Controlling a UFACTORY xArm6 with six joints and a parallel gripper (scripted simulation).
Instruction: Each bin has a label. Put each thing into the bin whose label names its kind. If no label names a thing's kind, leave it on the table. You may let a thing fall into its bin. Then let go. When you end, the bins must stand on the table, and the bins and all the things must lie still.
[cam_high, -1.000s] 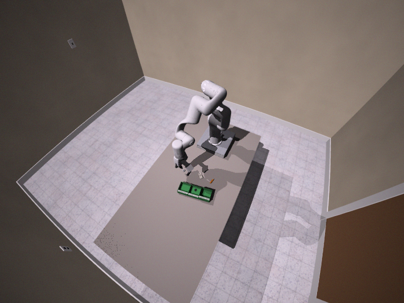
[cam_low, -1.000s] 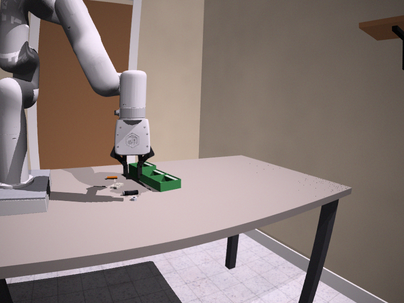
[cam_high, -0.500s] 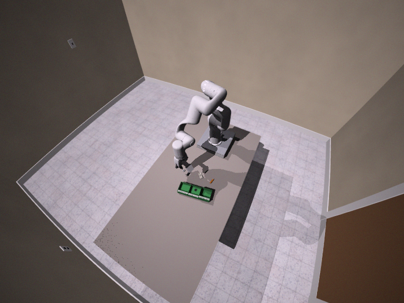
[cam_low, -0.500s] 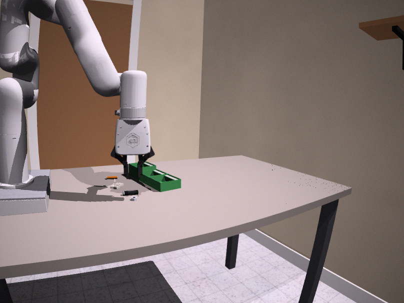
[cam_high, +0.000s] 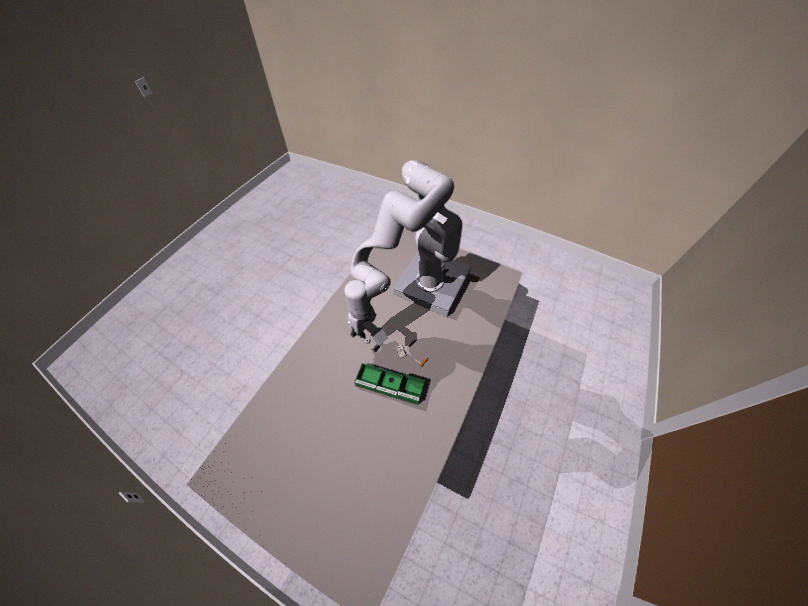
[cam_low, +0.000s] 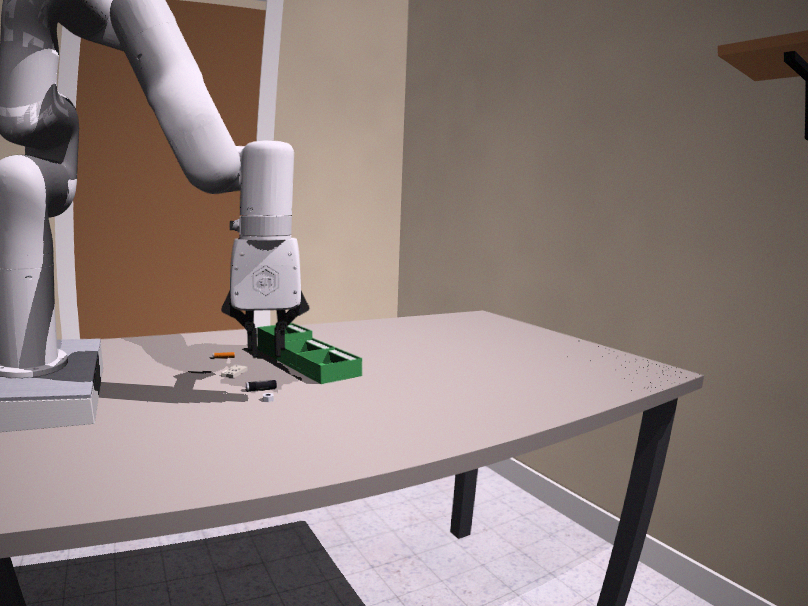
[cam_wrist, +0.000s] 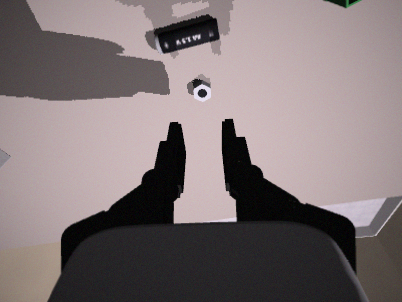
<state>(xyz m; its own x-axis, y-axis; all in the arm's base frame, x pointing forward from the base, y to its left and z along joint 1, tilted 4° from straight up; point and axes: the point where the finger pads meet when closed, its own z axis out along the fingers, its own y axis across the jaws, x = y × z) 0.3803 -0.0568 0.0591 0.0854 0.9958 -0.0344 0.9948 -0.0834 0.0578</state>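
Now: hand 90 mm above the silver nut. The rest, counted from my hand: white domino: 40 mm behind, 140 mm to the left, 90 mm below; then black battery: 50 mm to the left, 80 mm below; then black nut: 80 mm ahead, 180 mm to the left, 80 mm below.
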